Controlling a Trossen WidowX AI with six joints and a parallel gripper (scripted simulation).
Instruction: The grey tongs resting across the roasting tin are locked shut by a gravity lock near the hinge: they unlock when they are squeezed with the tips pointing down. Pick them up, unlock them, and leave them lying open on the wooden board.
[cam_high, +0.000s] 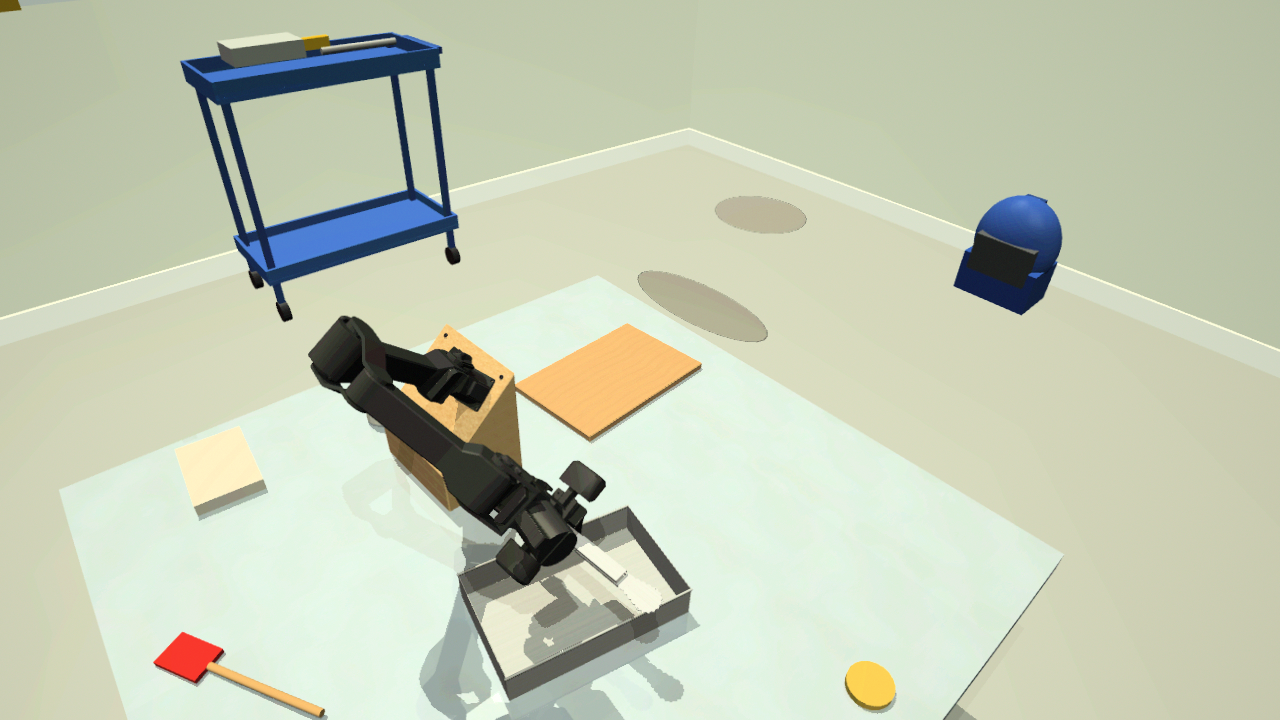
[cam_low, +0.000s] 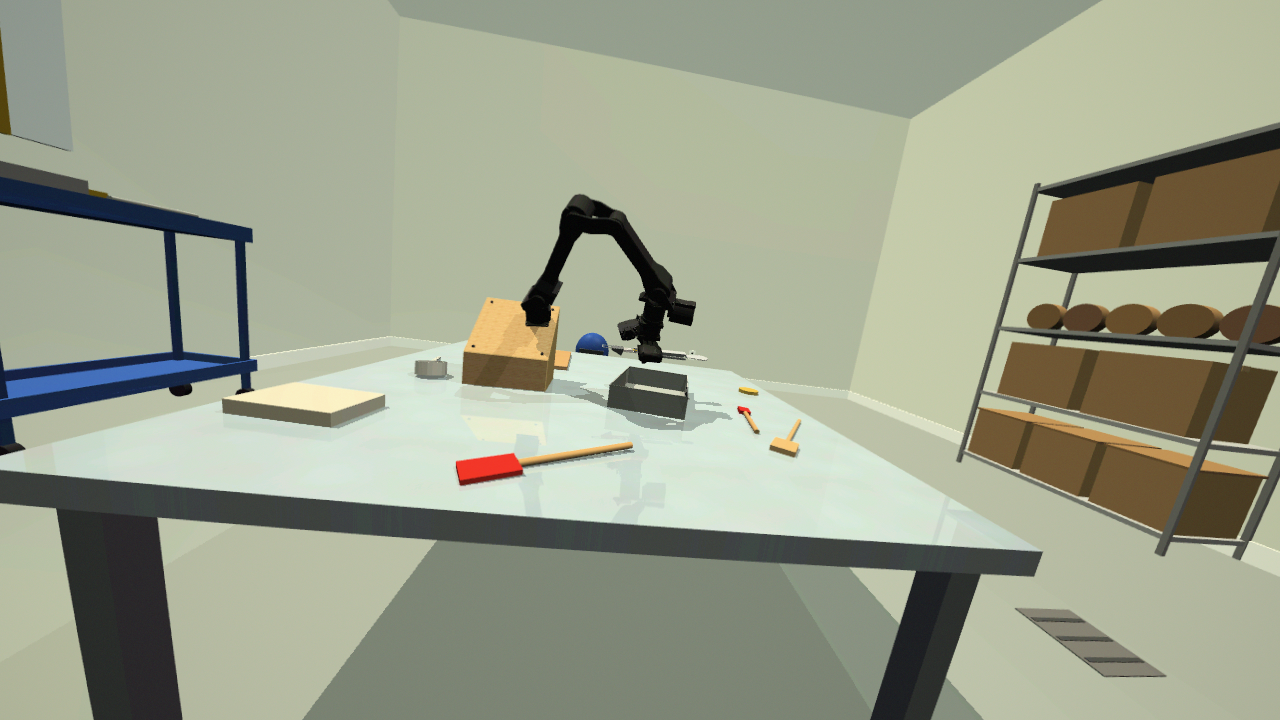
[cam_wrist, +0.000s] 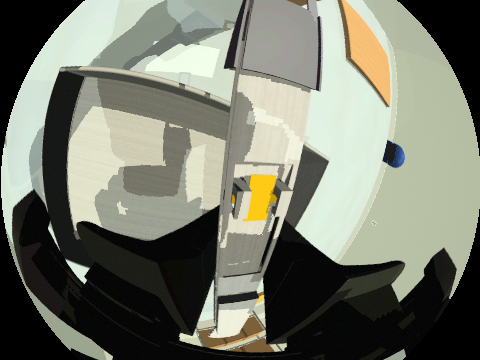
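Now: gripper tip 3 cm past the yellow lock piece, 2 cm to the left of it and 3 cm below it. From my gripper tip the other things lie so: grey roasting tin 3 cm ahead, 3 cm to the right, 7 cm below; yellow disc 45 cm ahead, 15 cm to the left, 9 cm below; red spatula 25 cm behind, 46 cm to the right, 10 cm below.
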